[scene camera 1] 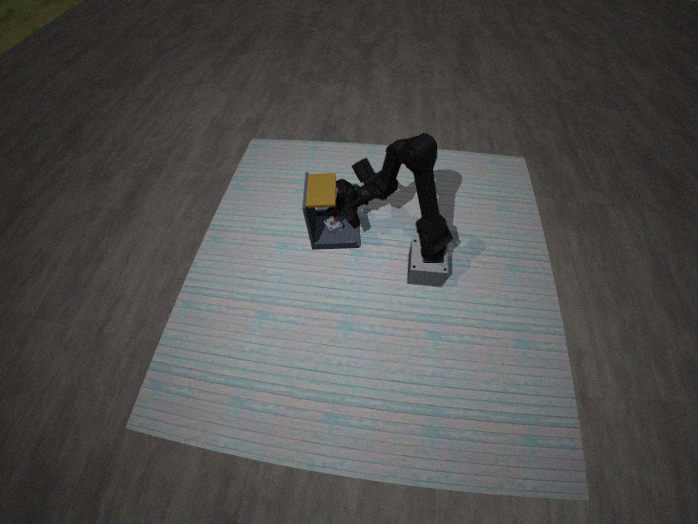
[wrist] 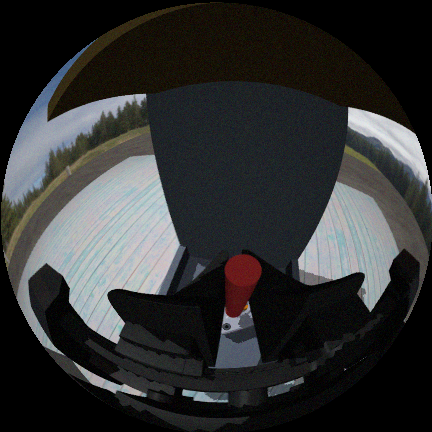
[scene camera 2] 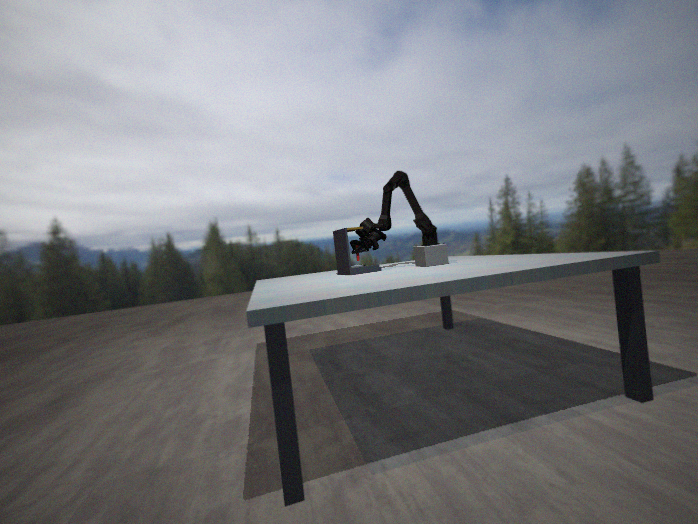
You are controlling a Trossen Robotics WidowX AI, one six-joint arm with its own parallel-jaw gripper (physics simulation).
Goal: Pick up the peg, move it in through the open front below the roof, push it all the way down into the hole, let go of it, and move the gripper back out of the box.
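Places are measured from the arm's base along level axes (x right, y down, z ahead), in metres.
Pixels of known places: gripper, fingertip midpoint: [scene camera 1: 326, 213] [wrist: 234, 255] [scene camera 2: 352, 253]; arm's base, link origin: [scene camera 1: 432, 253] [scene camera 2: 430, 244].
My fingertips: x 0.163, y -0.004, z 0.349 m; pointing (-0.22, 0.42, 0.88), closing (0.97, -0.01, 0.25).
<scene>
For each thing: its top centre in the pictures, then the offset to it from my fingertips. "spot": a spot on its surface instead. Level surfaces: height alone.
- red peg, top centre: [wrist: 244, 267] [scene camera 1: 334, 205] [scene camera 2: 356, 245] dx +0.008, dy -0.037, dz -0.030 m
- light block with the hole, top centre: [wrist: 239, 303] [scene camera 1: 332, 222] dx +0.012, dy +0.062, dz -0.017 m
- yellow roof, top centre: [scene camera 1: 330, 188] [scene camera 2: 354, 228] dx +0.003, dy -0.121, dz -0.025 m
- grey floor, surface height: dy +0.095 m
- roof's dark underside, surface spot: [wrist: 225, 50] spot: dx -0.002, dy -0.111, dz -0.010 m
- low rim, surface spot: [scene camera 1: 336, 245] spot: dx -0.077, dy +0.082, dz -0.033 m
- striped table top, surface height: dy +0.103 m
The red peg [scene camera 1: 335, 218] [scene camera 2: 358, 257] [wrist: 241, 285] is held between the fingers of my gripper [wrist: 234, 255], which is shut on it. The peg's lower end is over the light block with the hole [scene camera 1: 333, 224] [wrist: 229, 325], inside the box. In the second scene view the peg hangs about upright below the fingers, close above the block. The box has a yellow roof [scene camera 1: 320, 189] [scene camera 2: 354, 229], a dark back wall [scene camera 2: 341, 251] [wrist: 240, 170] and a grey floor [scene camera 1: 338, 240]. My gripper is below the roof. The hole is hidden, so I cannot tell whether the peg's tip is in it.
The roof's dark underside [wrist: 225, 50] spans the top of the wrist view, above the fingers. A low rim [scene camera 1: 336, 245] edges the box floor. The arm's base block [scene camera 1: 428, 271] [scene camera 2: 431, 255] stands to the right on the striped table top [scene camera 1: 360, 360] [scene camera 2: 451, 273].
</scene>
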